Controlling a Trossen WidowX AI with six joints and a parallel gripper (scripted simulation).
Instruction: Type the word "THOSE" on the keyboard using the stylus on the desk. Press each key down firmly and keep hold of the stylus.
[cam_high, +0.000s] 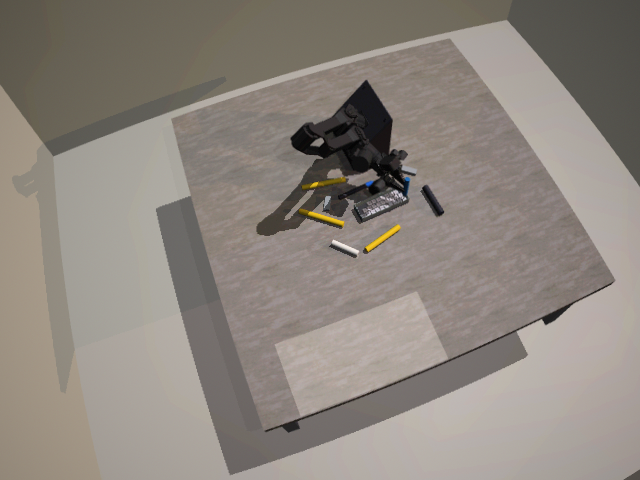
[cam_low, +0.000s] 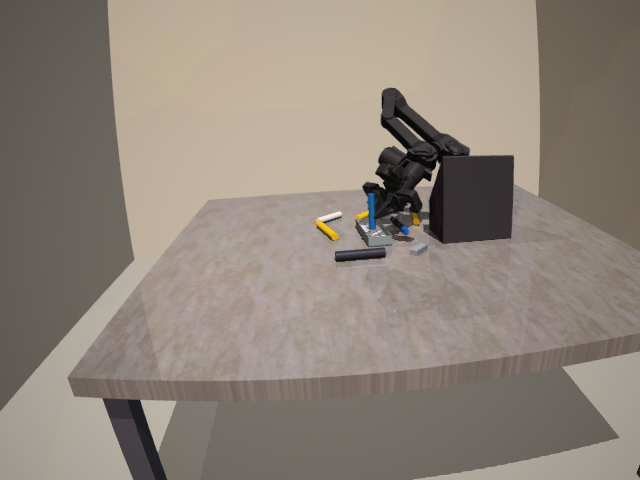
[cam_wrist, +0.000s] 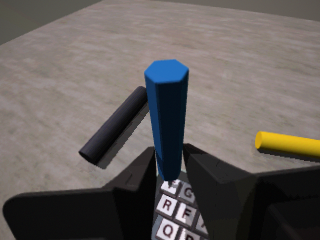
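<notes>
My gripper tip is now 100 mm to the right of the black cylinder, 60 mm above it and 40 mm short of it. Round my gripper tip: blue stylus (20 mm below); then grey-white cylinder (260 mm to the right, 110 mm ahead, 70 mm below); then grey block (110 mm behind, 70 mm to the left, 70 mm below).
</notes>
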